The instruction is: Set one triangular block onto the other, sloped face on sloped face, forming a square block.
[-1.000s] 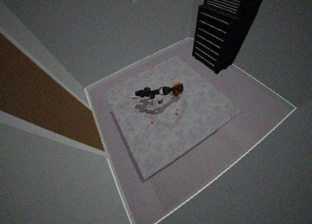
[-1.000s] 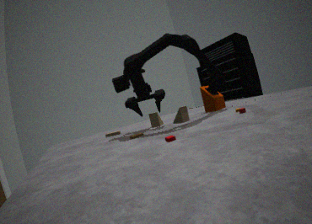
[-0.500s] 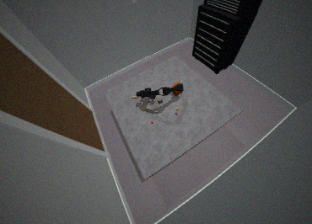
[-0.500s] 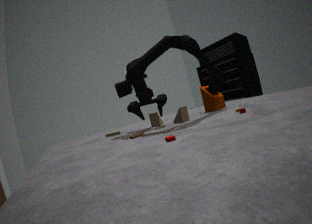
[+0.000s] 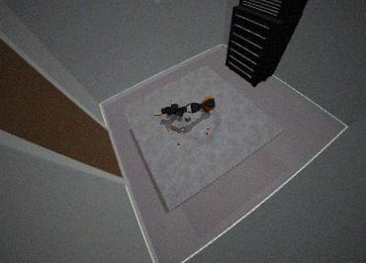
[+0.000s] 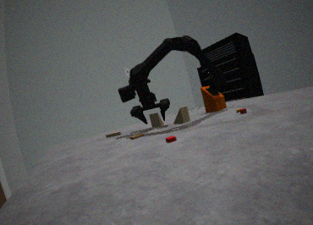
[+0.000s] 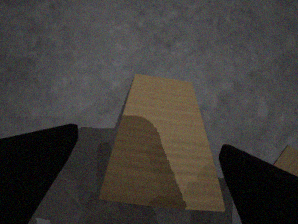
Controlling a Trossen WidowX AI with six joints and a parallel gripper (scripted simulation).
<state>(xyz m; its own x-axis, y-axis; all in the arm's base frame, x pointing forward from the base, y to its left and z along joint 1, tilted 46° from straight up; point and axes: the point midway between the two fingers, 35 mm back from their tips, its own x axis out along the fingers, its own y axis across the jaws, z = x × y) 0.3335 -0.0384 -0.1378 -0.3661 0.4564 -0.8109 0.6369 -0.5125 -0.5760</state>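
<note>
The triangular block is right at my gripper tip. Also, from my gripper tip: small red brick (32 cm to the left, 17 cm ahead, 2 cm below); thin orange-tan piece (17 cm ahead, 12 cm to the left, 2 cm below).
</note>
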